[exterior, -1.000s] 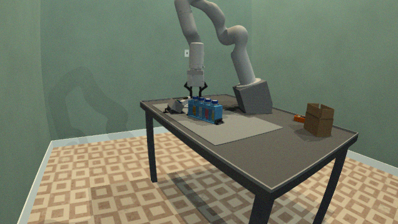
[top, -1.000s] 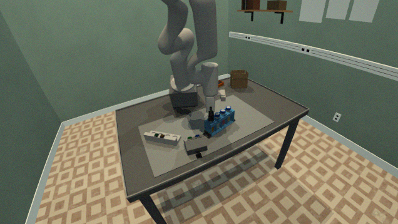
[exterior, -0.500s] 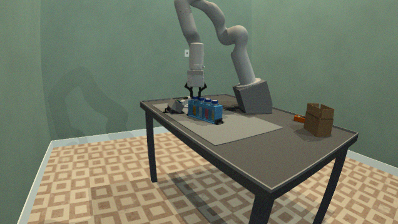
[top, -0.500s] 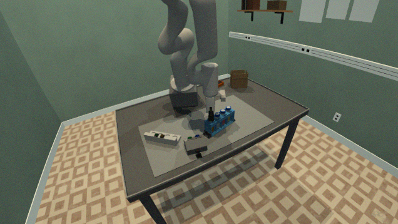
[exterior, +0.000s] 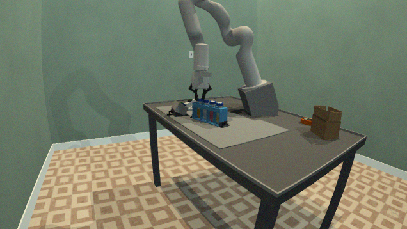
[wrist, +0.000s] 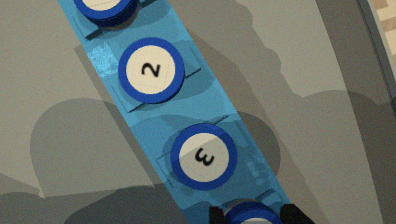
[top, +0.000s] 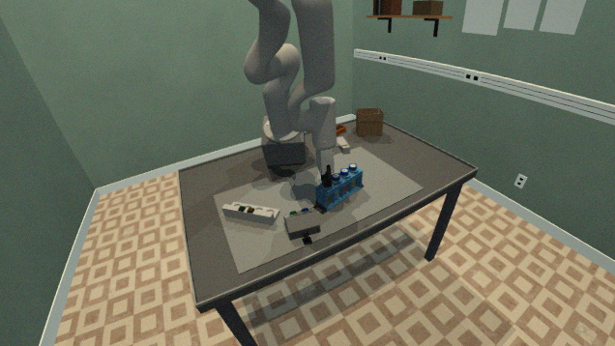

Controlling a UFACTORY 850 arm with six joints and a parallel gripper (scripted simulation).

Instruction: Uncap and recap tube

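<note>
My hand is 10 mm above the blue cap marked 4. From my hand the other things lie so: blue key (30 mm ahead, 120 mm to the right, 60 mm below); then green key (20 mm ahead, 170 mm to the right, 60 mm below); then grey key housing (40 mm ahead, 150 mm to the right, 70 mm below).
</note>
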